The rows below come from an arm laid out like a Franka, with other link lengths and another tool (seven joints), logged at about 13 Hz.
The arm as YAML. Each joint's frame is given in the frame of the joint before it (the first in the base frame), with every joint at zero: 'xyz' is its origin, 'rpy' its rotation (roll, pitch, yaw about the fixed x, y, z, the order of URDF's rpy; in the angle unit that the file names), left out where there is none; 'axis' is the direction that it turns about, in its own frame. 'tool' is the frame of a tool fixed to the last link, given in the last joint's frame.
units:
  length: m
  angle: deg
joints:
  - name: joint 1
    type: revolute
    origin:
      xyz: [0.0, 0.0, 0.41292]
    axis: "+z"
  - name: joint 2
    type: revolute
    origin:
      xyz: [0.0, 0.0, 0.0]
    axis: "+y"
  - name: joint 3
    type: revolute
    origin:
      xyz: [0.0, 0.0, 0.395]
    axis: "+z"
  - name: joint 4
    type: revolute
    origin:
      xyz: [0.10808, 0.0, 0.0]
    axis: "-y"
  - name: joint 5
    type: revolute
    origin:
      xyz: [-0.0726, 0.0, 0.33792]
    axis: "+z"
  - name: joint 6
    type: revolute
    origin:
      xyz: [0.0, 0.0, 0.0]
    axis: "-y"
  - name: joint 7
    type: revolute
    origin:
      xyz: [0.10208, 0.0, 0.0]
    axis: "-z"
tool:
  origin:
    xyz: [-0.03, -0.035, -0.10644]
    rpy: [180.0, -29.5, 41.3]
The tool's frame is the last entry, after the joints.
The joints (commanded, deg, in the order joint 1, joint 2, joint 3, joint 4, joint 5, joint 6, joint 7), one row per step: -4.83 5.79 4.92 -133.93 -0.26 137.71 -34.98; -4.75 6.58 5.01 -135.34 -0.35 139.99 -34.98; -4.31 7.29 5.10 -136.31 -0.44 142.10 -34.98; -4.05 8.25 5.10 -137.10 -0.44 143.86 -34.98; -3.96 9.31 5.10 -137.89 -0.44 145.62 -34.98; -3.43 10.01 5.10 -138.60 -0.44 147.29 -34.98; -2.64 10.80 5.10 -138.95 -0.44 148.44 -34.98; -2.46 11.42 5.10 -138.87 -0.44 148.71 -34.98; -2.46 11.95 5.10 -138.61 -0.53 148.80 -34.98; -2.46 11.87 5.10 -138.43 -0.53 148.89 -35.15; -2.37 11.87 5.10 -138.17 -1.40 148.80 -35.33; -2.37 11.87 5.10 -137.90 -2.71 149.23 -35.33; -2.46 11.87 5.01 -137.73 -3.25 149.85 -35.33; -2.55 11.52 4.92 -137.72 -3.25 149.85 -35.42
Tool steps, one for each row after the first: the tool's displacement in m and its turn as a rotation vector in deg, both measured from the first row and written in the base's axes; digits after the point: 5 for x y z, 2 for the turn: -0.00270 0.00152 -0.01229 0.03 -0.08 0.24; -0.00334 0.00627 -0.02118 0.06 -0.52 0.84; -0.00394 0.00858 -0.03170 0.16 -0.53 1.09; -0.00491 0.00939 -0.04299 0.26 -0.44 1.18; -0.00566 0.01411 -0.05064 0.34 -0.70 1.70; -0.00520 0.02116 -0.05779 0.42 -0.71 2.48; -0.00409 0.02280 -0.06242 0.48 -0.44 2.65; -0.00222 0.02290 -0.06550 0.47 -0.27 2.73; -0.00076 0.02293 -0.06361 0.48 -0.62 2.89; 0.00149 0.02424 -0.06193 0.06 -0.81 3.92; 0.00486 0.02509 -0.05912 -0.57 -1.54 5.05; 0.00735 0.02393 -0.05686 -0.83 -2.33 5.34; 0.00738 0.02231 -0.05361 -0.88 -2.69 5.25
